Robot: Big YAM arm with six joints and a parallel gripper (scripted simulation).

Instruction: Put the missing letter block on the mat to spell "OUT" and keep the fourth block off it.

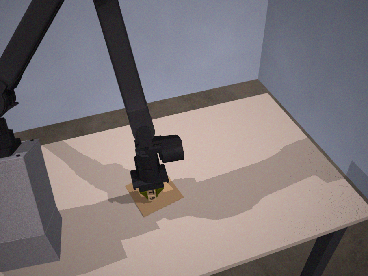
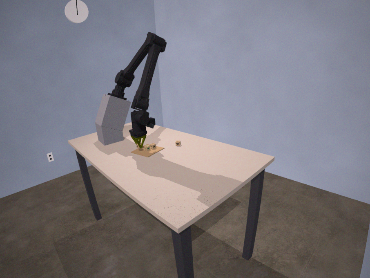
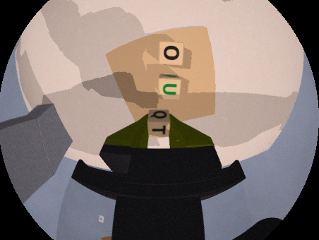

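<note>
Right now the U block is 1 cm ahead of my hand, 4 cm to the left of it and 2 cm below it. From my hand the other things lie so: mat: 1 cm ahead, 4 cm to the left, 4 cm below; T block: right at my hand.
</note>
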